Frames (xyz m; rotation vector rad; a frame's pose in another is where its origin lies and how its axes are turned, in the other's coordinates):
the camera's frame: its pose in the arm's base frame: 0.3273 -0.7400 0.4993 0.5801 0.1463 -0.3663
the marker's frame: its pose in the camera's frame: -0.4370 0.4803 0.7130 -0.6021 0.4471 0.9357
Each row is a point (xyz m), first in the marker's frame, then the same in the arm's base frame.
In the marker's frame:
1: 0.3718 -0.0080 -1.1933
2: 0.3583 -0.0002 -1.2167
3: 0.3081 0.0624 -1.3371
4: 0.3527 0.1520 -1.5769
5: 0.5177 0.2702 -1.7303
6: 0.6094 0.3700 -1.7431
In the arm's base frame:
1: -0.0408 -0.4697 0.2101
2: -0.0635 -0.4739 0.1940
3: -0.1809 -0.4658 0.1098
4: -0.2923 -0.3824 -0.1096
5: -0.3067 -0.1943 -0.2803
6: -0.3097 -0.0598 -0.3011

